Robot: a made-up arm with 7 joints.
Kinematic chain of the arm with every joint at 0, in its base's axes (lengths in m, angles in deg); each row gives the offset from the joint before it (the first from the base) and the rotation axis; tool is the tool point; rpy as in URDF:
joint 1: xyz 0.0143 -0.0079 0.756 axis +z
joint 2: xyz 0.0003 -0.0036 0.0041 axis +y
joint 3: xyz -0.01 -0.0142 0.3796 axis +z
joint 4: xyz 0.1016 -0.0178 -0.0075 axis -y
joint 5: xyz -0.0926 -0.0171 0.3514 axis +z
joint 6: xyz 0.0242 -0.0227 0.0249 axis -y
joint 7: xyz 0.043 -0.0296 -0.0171 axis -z
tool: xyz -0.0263 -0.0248 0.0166 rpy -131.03 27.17 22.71
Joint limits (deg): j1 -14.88..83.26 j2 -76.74..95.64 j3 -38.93..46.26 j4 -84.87..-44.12 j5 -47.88..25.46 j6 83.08..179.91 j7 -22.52..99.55
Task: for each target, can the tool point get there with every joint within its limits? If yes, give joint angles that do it. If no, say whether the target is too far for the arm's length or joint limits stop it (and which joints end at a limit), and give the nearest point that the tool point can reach.
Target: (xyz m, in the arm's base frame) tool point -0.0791 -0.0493 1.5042
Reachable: yes | joints 25.35 -37.65 18.23 -54.87 2.71 155.21 20.15
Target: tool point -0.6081 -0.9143 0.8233
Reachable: no: too far | nearest point -0.4160 -0.6346 1.0706 | short by 0.420 m
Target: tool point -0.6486 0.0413 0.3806
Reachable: no: joint limits stop it (at a limit: joint 1, joint 2, joint 3, joint 4, joint 5, joint 6, joint 7) | nearest point -0.2424 0.4536 0.3535 | short by 0.579 m
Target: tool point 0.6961 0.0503 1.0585
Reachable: yes | joints 8.91 33.62 4.23 -61.19 2.78 115.61 88.51
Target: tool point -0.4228 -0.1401 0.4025
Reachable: no: joint limits stop it (at a limit: joint 1, joint 2, joint 3, joint 4, joint 5, joint 6, joint 7) | nearest point -0.2127 0.4184 0.3101 | short by 0.604 m
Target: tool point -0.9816 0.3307 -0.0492
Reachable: no: too far | nearest point -0.2424 0.4536 0.3535 | short by 0.851 m
